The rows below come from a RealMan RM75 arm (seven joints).
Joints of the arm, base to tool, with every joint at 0 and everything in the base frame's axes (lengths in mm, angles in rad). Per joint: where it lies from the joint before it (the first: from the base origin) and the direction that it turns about. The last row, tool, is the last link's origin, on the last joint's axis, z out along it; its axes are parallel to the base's.
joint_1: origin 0 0 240.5 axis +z
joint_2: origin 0 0 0 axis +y
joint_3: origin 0 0 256 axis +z
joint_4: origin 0 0 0 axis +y
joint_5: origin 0 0 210 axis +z
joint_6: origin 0 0 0 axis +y
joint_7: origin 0 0 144 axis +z
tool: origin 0 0 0
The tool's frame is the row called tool.
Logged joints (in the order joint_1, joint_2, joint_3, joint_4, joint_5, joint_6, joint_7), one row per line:
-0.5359, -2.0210, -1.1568, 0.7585, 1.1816, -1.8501, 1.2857
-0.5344, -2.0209, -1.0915, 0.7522, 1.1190, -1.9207, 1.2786
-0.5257, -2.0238, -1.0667, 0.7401, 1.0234, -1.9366, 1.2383
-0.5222, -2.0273, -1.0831, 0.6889, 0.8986, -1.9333, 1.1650
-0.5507, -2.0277, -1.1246, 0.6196, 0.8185, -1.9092, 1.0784
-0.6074, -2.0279, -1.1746, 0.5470, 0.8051, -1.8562, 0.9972
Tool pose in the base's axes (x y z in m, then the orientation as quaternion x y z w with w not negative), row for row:
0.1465, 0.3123, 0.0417, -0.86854, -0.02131, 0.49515, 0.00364
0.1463, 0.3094, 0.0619, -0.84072, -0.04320, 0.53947, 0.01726
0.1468, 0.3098, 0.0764, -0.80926, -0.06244, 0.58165, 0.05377
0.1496, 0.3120, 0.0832, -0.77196, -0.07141, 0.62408, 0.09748
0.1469, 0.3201, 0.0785, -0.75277, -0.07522, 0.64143, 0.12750
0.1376, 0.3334, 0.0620, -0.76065, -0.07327, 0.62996, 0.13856
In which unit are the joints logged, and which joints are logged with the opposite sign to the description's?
The joints are logged in radians. Opposite sign: joint_1, joint_2, joint_4, joint_5.
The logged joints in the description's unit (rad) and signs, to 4 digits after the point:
0.5359, 2.0210, -1.1568, -0.7585, -1.1816, -1.8501, 1.2857
0.5344, 2.0209, -1.0915, -0.7522, -1.1190, -1.9207, 1.2786
0.5257, 2.0238, -1.0667, -0.7401, -1.0234, -1.9366, 1.2383
0.5222, 2.0273, -1.0831, -0.6889, -0.8986, -1.9333, 1.1650
0.5507, 2.0277, -1.1246, -0.6196, -0.8185, -1.9092, 1.0784
0.6074, 2.0279, -1.1746, -0.5470, -0.8051, -1.8562, 0.9972

